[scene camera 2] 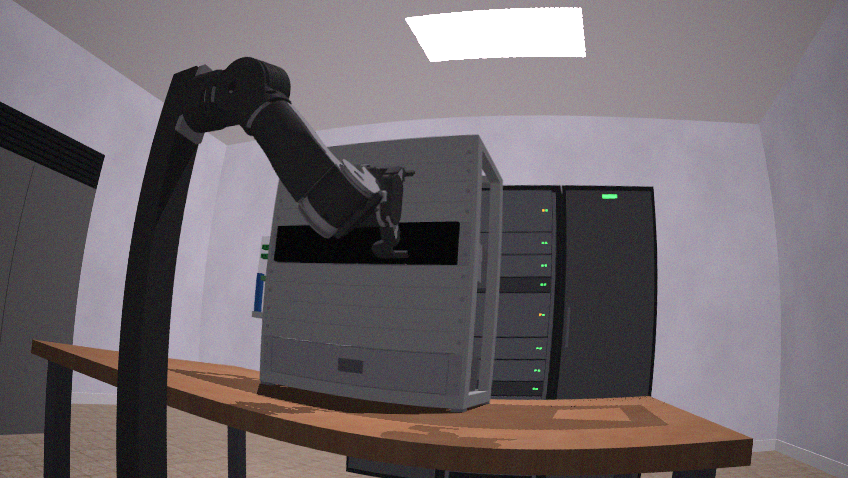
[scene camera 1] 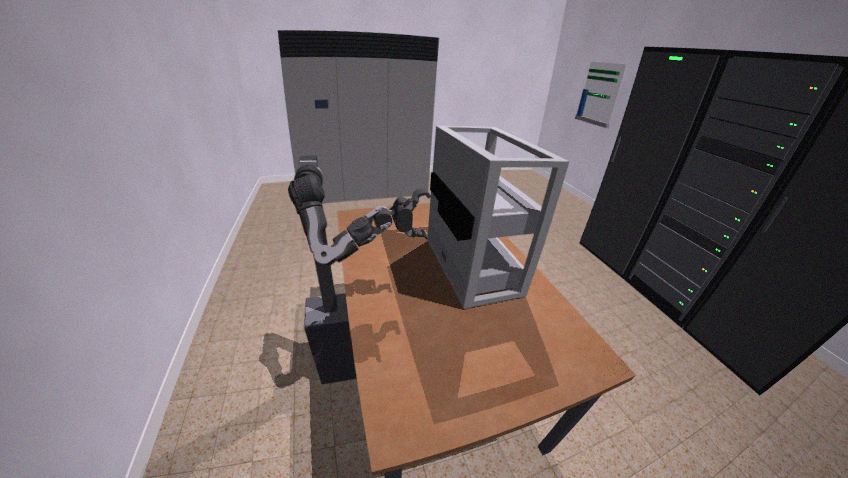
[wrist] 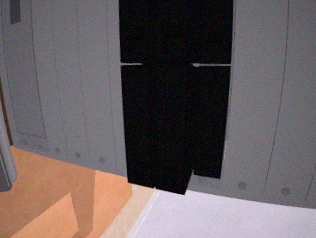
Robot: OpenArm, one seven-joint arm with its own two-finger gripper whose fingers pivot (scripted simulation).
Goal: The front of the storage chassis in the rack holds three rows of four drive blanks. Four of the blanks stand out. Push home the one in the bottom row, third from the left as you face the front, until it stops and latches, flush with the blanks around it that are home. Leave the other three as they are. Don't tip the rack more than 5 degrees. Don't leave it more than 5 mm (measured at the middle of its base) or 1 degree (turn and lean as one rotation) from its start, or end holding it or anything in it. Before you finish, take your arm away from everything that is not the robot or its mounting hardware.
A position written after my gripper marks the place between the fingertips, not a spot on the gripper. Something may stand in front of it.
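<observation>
My gripper [scene camera 1: 427,214], visible. Arm post [scene camera 2: 141,423], visible; in scene camera 1 [scene camera 1: 324,273] too.
</observation>
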